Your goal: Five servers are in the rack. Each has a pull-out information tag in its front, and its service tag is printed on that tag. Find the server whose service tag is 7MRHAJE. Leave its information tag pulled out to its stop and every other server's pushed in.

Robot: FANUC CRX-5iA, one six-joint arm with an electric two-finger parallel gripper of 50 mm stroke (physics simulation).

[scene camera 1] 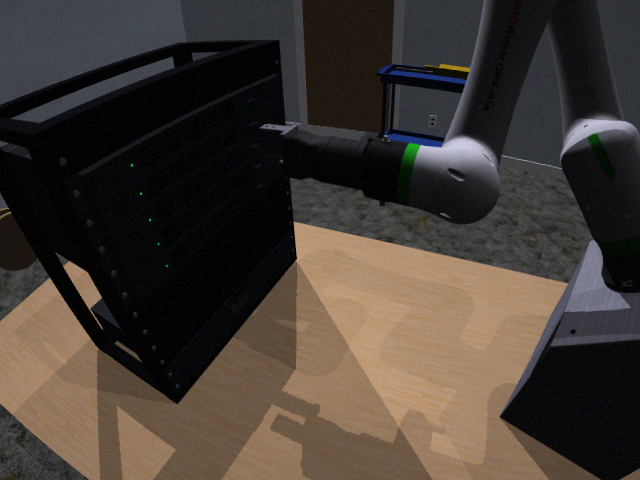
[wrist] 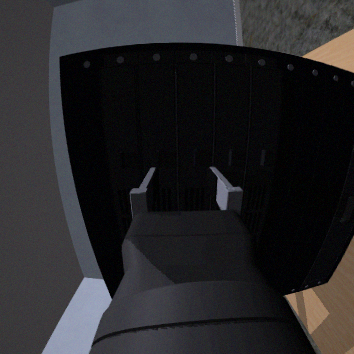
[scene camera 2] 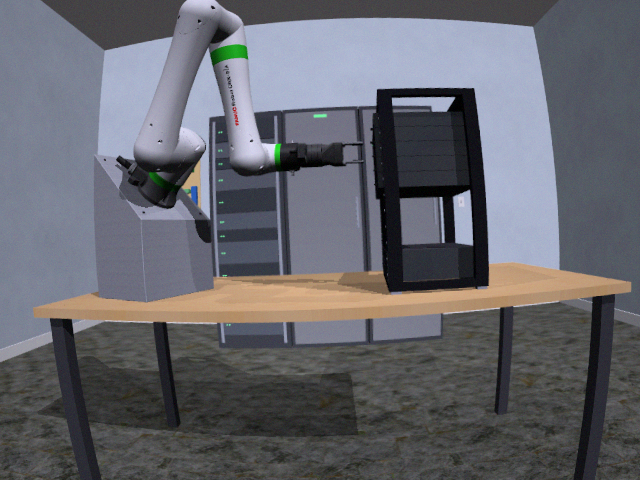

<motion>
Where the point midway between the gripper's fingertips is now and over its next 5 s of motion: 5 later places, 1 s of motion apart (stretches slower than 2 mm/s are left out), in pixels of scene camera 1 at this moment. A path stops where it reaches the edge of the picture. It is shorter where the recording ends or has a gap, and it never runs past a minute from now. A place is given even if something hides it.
My gripper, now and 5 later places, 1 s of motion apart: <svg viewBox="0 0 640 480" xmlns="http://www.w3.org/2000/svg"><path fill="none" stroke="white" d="M264 142L261 146L256 146L257 145L265 145L271 147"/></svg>
</motion>
